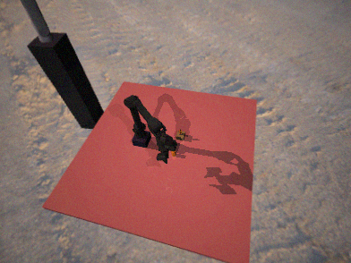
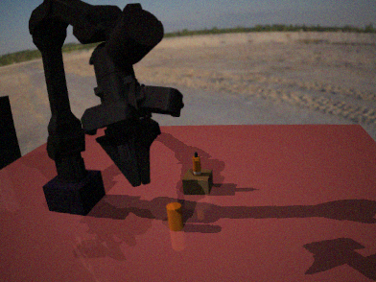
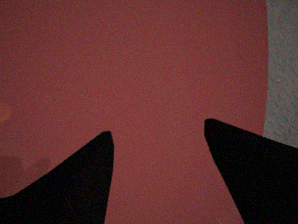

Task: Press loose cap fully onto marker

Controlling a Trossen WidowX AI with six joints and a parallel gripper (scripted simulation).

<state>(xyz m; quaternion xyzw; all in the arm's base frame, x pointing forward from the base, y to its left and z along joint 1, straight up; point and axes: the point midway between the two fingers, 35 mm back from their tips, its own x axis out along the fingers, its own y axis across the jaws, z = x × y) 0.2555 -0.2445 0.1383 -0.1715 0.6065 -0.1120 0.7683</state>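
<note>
My gripper tip is now 1 cm short of the orange cap, 15 cm to the right of it and 15 cm above it. Also, from my gripper tip: tan holder block 4 cm ahead, 32 cm to the left, 16 cm below.
</note>
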